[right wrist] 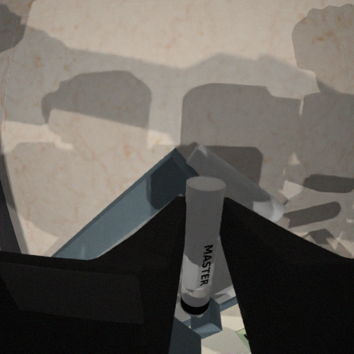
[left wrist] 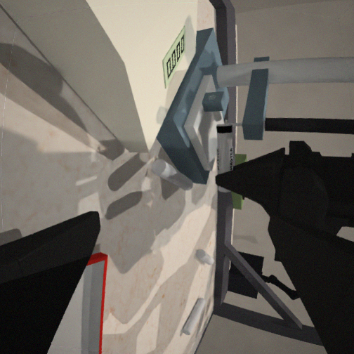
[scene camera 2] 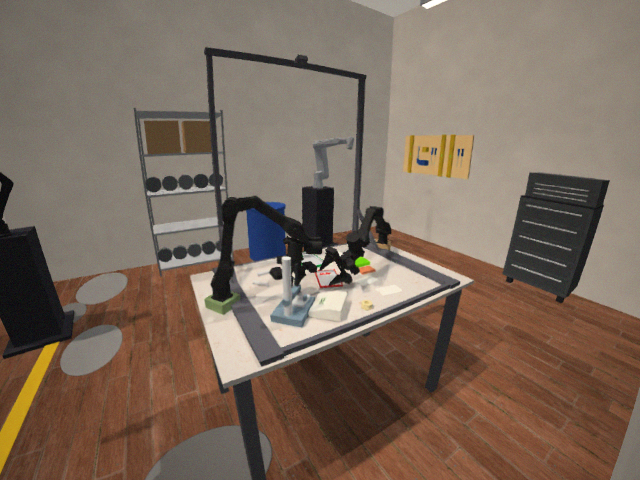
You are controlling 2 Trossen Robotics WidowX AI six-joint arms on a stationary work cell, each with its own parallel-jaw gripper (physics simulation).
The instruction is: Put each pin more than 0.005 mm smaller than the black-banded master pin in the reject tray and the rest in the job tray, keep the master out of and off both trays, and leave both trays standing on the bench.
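Frame: origin at the left arm's base, x left, y back, z up, level; metres.
Seen in the pictures: left gripper, fingertip midpoint: [scene camera 2: 324, 277]; left arm's base, origin of the base link: [scene camera 2: 382, 242]; right arm's base, origin of the base link: [scene camera 2: 222, 296].
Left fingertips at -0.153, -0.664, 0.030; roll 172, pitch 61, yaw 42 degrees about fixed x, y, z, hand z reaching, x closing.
Offsets run from my left fingertips to a thing's top centre, as dx, dy, dz.
My right gripper [right wrist: 201, 205] is shut on the black-banded master pin [left wrist: 225, 150] [right wrist: 202, 235], marked MASTER, holding it raised beside the blue gauge stand [scene camera 2: 289, 313] [left wrist: 182, 132] [right wrist: 117, 222]. The cream readout box [scene camera 2: 330, 305] [left wrist: 127, 40] shows 0.000 in the left wrist view. My left gripper [left wrist: 185, 221] is open and empty over the bench. A grey pin [left wrist: 171, 174] [right wrist: 235, 182] lies by the stand's corner. Two more pins [left wrist: 204, 257] [left wrist: 193, 317] lie farther off. A red-rimmed tray @[-0.027, +0.126, -0.061] [scene camera 2: 330, 286] [left wrist: 104, 300] stands on the bench; a green-rimmed tray is mostly hidden behind the arms.
An orange block @[+0.123, +0.296, -0.063] [scene camera 2: 367, 269] and a bright green item @[+0.057, +0.368, -0.057] [scene camera 2: 362, 261] lie beyond the left gripper. A small yellow piece @[+0.196, -0.042, -0.054] [scene camera 2: 366, 304] and a white sheet @[+0.265, +0.133, -0.074] [scene camera 2: 388, 289] lie towards the near edge. Dark rails [scene camera 2: 258, 335] border the bench.
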